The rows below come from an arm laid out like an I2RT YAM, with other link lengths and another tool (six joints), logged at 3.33 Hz.
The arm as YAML. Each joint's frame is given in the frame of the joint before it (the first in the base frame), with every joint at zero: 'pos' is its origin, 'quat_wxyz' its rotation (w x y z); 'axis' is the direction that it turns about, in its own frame. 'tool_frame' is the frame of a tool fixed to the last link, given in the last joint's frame.
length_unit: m
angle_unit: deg
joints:
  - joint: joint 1
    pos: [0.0, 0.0, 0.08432]
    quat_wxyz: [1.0, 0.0, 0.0, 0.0]
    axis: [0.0, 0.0, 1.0]
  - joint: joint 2
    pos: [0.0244, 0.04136, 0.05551]
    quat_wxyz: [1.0, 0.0, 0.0, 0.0]
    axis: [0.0, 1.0, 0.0]
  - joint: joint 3
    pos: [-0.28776, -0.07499, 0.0]
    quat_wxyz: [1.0, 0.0, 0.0, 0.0]
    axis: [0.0, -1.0, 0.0]
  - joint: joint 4
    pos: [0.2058, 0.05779, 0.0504]
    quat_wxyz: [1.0, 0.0, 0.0, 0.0]
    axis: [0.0, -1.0, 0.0]
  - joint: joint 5
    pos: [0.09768, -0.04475, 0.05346]
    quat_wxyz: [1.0, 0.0, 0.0, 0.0]
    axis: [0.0, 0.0, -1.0]
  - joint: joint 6
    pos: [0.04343, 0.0, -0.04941]
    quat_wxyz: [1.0, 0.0, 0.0, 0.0]
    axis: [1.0, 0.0, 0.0]
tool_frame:
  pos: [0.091, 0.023, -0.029]
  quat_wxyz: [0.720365, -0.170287, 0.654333, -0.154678]
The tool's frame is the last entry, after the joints.
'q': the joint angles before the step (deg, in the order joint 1, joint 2, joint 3, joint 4, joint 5, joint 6). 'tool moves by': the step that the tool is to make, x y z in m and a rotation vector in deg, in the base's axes. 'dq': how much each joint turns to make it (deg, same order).
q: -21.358 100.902 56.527 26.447 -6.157 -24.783
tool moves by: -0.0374 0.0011 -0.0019 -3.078 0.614 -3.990
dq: -0.082 -6.603 -8.890 2.722 4.663 -1.758
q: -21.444 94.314 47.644 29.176 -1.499 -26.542
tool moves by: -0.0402 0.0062 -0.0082 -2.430 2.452 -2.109
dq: -0.087 -7.031 -8.066 -0.359 2.907 -2.370
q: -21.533 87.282 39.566 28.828 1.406 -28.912
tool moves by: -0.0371 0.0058 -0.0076 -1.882 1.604 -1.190
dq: -0.611 -6.847 -7.222 -0.341 1.319 -2.023
